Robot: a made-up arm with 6 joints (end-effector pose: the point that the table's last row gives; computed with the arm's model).
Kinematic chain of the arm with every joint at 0, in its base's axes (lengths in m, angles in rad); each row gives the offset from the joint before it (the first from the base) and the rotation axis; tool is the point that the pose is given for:
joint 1: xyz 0 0 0.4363 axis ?
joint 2: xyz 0 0 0 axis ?
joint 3: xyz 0 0 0.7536 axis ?
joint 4: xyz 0 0 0 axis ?
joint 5: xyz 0.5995 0 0 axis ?
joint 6: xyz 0 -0.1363 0 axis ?
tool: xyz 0 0 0
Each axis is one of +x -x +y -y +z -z.
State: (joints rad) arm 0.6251 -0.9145 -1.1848 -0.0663 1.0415 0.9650
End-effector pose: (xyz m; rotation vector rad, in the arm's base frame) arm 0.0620 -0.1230 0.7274 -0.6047 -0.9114 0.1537
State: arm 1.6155 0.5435 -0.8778 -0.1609 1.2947 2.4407
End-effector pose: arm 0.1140 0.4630 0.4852 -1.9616 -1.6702 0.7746
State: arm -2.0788 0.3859 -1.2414 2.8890 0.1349 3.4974
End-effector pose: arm -0.0227 -0.3122 0.5340 1.6747 1.0460 -1.3454
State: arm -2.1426 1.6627 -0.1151 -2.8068 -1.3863 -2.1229
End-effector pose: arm -0.2074 -0.5602 -0.2104 -0.3444 1.0458 -1.4462
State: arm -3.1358 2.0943 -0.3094 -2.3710 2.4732 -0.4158
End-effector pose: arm -0.1447 -0.0986 -0.2735 0.3228 -1.4333 1.2030
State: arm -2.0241 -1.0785 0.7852 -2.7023 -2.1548 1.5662
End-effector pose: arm 0.4532 0.6487 1.3832 -1.8230 0.1450 1.1295
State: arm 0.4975 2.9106 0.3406 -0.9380 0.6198 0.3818
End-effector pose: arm -0.3052 -0.2575 -0.5292 -0.7151 1.7991 -0.4114
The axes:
joint 1: +z
joint 2: +y
joint 3: -y
joint 4: -x
joint 5: -y
joint 6: -x

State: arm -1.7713 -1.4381 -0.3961 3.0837 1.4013 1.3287
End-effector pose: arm 0.2232 0.4152 1.0576 1.5949 -1.3951 -1.4508
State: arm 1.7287 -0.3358 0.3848 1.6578 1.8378 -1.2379
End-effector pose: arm -0.0294 0.1093 1.6454 0.0811 1.3960 -2.3798
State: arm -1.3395 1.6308 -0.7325 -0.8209 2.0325 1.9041
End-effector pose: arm -0.0319 -0.2698 0.0412 -1.2885 2.2566 -0.7122
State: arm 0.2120 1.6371 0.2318 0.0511 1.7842 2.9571
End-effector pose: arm 0.8670 0.0474 -0.2038 -2.8434 -0.4289 -0.5126
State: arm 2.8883 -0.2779 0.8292 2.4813 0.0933 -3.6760
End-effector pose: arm -0.0140 -0.1076 1.7346 -1.2600 -1.1794 -2.1171
